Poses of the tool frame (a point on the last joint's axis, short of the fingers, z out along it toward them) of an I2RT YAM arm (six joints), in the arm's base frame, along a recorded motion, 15 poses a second.
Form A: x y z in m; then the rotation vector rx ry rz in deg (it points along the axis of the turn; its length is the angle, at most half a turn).
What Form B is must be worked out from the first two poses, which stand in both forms.
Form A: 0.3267, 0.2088, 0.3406, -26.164, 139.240, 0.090
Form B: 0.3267, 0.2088, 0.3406, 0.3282, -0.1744, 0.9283, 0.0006
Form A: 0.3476, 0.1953, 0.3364, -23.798, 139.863, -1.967
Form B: 0.3476, 0.1953, 0.3364, 0.3265, -0.1585, 0.9317, -0.0131
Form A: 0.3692, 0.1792, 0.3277, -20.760, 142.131, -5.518
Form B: 0.3692, 0.1792, 0.3277, 0.3111, -0.1373, 0.9397, -0.0365
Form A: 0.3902, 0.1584, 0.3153, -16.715, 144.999, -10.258
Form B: 0.3902, 0.1584, 0.3153, 0.2897, -0.1093, 0.9485, -0.0671
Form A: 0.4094, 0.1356, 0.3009, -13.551, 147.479, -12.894
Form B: 0.4094, 0.1356, 0.3009, 0.2701, -0.0878, 0.9552, -0.0835
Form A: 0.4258, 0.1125, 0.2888, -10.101, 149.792, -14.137
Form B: 0.4258, 0.1125, 0.2888, 0.2521, -0.0648, 0.9613, -0.0907
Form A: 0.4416, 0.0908, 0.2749, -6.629, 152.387, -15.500
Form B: 0.4416, 0.0908, 0.2749, 0.2308, -0.0421, 0.9671, -0.0984
